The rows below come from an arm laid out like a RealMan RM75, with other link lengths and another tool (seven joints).
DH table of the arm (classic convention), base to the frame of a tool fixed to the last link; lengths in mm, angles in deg. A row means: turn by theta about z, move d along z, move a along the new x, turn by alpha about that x. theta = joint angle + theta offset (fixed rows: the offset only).
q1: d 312.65  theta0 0  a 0  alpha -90
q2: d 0  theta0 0  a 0  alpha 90
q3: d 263.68  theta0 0  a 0  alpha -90
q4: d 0  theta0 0  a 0  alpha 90
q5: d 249.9  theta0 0  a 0  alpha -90
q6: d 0  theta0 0  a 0  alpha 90
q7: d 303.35  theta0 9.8  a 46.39  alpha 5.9
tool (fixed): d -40.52  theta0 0  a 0  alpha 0
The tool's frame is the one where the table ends.
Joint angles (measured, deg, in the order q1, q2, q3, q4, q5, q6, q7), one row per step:
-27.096, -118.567, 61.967, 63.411, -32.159, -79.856, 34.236
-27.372, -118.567, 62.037, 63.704, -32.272, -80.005, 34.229
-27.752, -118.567, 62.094, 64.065, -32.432, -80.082, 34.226
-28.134, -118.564, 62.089, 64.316, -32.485, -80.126, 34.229
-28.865, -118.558, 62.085, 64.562, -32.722, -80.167, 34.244
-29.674, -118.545, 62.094, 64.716, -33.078, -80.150, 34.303
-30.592, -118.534, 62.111, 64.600, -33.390, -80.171, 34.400
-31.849, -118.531, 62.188, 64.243, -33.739, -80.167, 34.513
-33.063, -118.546, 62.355, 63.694, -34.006, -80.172, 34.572
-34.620, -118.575, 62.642, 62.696, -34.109, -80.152, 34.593
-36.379, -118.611, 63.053, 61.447, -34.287, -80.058, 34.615
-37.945, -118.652, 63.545, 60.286, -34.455, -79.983, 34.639
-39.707, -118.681, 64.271, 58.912, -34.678, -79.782, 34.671
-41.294, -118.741, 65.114, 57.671, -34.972, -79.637, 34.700
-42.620, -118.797, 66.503, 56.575, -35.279, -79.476, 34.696
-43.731, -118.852, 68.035, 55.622, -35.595, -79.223, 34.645
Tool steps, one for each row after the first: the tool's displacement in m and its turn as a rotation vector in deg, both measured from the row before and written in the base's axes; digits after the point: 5 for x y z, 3 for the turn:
0.00396, 0.00191, 0.00051, 0.002, -0.049, -0.499
0.00525, 0.00303, 0.00093, 0.124, -0.070, -0.685
0.00428, 0.00278, 0.00092, 0.120, -0.005, -0.571
0.00790, 0.00468, 0.00076, 0.140, -0.180, -0.959
0.00876, 0.00493, 0.00040, 0.127, -0.283, -1.050
0.00846, 0.00423, -0.00078, -0.099, -0.286, -0.968
0.01063, 0.00492, -0.00203, -0.277, -0.336, -1.176
0.00934, 0.00363, -0.00322, -0.471, -0.271, -0.960
0.00982, 0.00336, -0.00537, -0.816, -0.125, -0.957
0.01096, 0.00322, -0.00674, -0.990, -0.138, -1.051
0.00970, 0.00205, -0.00668, -1.013, -0.044, -0.955
0.01074, 0.00191, -0.00796, -1.172, 0.069, -1.138
0.01015, 0.00062, -0.00812, -1.231, 0.096, -1.098
0.00855, -0.00146, -0.00925, -1.458, 0.449, -1.177
0.00708, -0.00202, -0.00885, -1.340, 0.561, -1.116

